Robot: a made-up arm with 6 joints. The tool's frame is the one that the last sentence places. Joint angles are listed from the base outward.
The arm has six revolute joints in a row. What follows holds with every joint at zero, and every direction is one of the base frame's. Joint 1 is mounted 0.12 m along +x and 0.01 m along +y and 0.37 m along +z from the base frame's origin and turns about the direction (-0.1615, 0.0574, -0.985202). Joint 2 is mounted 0.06 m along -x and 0.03 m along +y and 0.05 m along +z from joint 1 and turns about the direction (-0.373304, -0.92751, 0.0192). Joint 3 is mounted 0.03 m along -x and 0.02 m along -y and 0.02 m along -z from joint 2 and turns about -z. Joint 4 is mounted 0.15 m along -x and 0.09 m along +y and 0.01 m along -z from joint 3 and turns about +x. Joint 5 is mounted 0.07 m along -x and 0.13 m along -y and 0.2 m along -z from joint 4 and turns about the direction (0.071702, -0.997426, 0.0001). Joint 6 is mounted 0.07 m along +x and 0.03 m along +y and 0.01 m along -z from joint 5 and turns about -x. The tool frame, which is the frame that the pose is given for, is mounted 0.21 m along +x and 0.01 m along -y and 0.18 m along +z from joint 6; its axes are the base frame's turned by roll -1.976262, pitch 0.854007 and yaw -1.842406 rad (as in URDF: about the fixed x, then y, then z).
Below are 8 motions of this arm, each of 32 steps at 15 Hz.
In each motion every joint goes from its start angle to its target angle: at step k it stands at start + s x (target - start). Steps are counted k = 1, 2, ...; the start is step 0. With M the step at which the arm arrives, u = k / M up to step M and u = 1 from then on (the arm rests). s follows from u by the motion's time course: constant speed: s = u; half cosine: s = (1 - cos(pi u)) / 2; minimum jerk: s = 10 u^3 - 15 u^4 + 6 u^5.
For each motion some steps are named. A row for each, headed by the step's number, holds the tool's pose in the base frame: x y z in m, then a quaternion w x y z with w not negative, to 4 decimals.
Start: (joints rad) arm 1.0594 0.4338 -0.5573 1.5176 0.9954 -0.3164
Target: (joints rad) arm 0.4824 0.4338 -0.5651 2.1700 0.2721 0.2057
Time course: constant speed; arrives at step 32
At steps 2, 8, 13, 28, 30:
2: -0.1041 0.0298 0.2129 0.8742 0.3977 0.2744 -0.0483
8: -0.0605 0.0208 0.2133 0.8402 0.4028 0.3615 0.0328
13: -0.0238 0.0238 0.2163 0.8080 0.3903 0.4290 0.1035
28: 0.0618 0.0856 0.2504 0.6980 0.2745 0.5776 0.3222
30: 0.0680 0.0982 0.2587 0.6826 0.2522 0.5892 0.3511

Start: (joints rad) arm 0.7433 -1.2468 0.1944 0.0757 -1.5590 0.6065
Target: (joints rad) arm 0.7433 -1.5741 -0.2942 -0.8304 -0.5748 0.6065
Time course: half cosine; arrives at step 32
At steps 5, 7, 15, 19, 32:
5: -0.0882 0.5535 0.3294 0.2650 0.1825 -0.7546 -0.5719
7: -0.1011 0.5323 0.3277 0.2694 0.2035 -0.7626 -0.5518
15: -0.1310 0.3952 0.3106 0.2511 0.3429 -0.8029 -0.4180
19: -0.1111 0.3223 0.3015 0.2054 0.4221 -0.8164 -0.3363
32: -0.0261 0.2189 0.3076 0.0632 0.5438 -0.8163 -0.1844

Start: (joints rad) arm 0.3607 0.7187 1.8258 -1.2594 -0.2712 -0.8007
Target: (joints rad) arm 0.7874 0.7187 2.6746 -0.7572 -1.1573 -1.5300
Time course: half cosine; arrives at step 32
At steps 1, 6, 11, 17, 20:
1: -0.1634 0.1062 0.4302 0.1435 0.6438 0.4966 -0.5642
6: -0.1721 0.1364 0.3912 0.1410 0.7125 0.4459 -0.5231
11: -0.1562 0.2127 0.3005 0.1349 0.8392 0.3083 -0.4272
17: -0.0257 0.3170 0.1676 0.1221 0.9558 0.0382 -0.2649
20: 0.0796 0.3391 0.1180 0.1137 0.9708 -0.1088 -0.1809

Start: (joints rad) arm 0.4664 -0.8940 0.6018 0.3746 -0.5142 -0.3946
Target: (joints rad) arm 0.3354 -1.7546 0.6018 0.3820 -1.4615 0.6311
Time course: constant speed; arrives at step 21
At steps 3, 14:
3: -0.0863 0.1997 0.1802 0.0675 -0.3883 -0.9128 -0.1069
14: -0.1234 0.4367 0.2979 0.3688 -0.1087 -0.8147 -0.4340

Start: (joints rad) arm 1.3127 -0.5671 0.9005 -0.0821 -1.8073 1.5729
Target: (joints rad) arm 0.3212 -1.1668 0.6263 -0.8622 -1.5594 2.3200
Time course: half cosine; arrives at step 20
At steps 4, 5, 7, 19, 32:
4: 0.2725 0.5550 0.0593 0.1470 0.1441 -0.8521 -0.4811
5: 0.2304 0.5854 0.0908 0.1651 0.1925 -0.8293 -0.4980
7: 0.1148 0.6377 0.1759 0.2071 0.3093 -0.7589 -0.5343
19: -0.4328 0.2464 0.6774 0.3423 0.7271 -0.0605 -0.5921
32: -0.4339 0.2392 0.6806 0.3426 0.7279 -0.0533 -0.5916

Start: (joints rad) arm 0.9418 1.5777 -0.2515 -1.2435 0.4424 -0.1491
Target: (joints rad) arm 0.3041 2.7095 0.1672 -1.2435 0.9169 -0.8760
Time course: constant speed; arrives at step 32
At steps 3, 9, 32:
3: 0.0820 0.1958 0.2651 0.0571 -0.4501 -0.1835 -0.8721
9: 0.0576 0.1752 0.2274 0.1256 -0.4330 -0.2713 -0.8504
32: 0.1053 0.0262 0.1367 0.2603 -0.3321 -0.5782 -0.6983

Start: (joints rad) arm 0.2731 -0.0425 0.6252 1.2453 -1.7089 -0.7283
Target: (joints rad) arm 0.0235 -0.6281 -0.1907 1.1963 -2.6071 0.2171
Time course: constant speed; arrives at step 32
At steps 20, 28, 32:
20: -0.2033 0.6526 0.2460 0.2317 0.2880 -0.5943 -0.7143
28: -0.4040 0.5729 0.4355 0.3010 0.4621 -0.3724 -0.7464
32: -0.4809 0.4903 0.5336 0.3155 0.5237 -0.2382 -0.7546

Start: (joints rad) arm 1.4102 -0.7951 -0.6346 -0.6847 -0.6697 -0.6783
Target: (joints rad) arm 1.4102 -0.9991 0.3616 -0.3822 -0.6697 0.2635
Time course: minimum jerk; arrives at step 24
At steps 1, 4, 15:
1: -0.0102 -0.0138 0.2047 0.1076 0.2605 0.9585 -0.0436
4: -0.0115 -0.0040 0.2048 0.0941 0.2622 0.9594 -0.0438
15: 0.0231 0.1719 0.2098 0.1652 -0.2723 -0.9478 -0.0126

